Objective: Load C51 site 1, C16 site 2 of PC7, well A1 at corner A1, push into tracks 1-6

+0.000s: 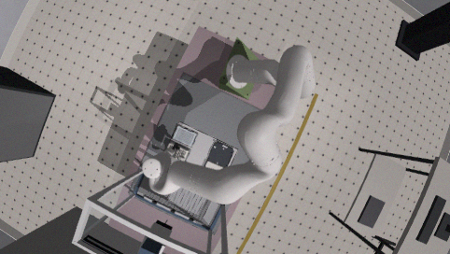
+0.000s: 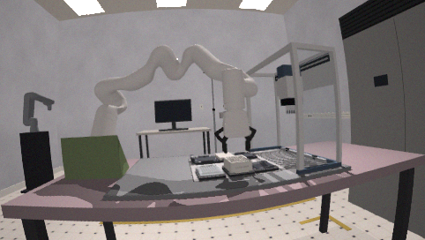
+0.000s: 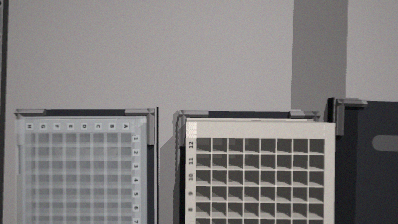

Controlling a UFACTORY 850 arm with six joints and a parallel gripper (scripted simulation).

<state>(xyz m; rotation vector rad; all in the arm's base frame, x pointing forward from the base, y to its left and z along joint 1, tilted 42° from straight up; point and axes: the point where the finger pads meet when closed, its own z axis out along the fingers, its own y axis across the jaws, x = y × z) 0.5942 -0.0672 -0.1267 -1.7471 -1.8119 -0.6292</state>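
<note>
Right now my hand is 8 cm above the nest S2. Also, from my hand: nest S3 (11 cm ahead, 8 cm below, 1 cm to the left); then dark carrier PC7 (26 cm to the left, 7 cm below); then pipetting head (34 cm ahead, 26 cm above, 13 cm to the left).
</note>
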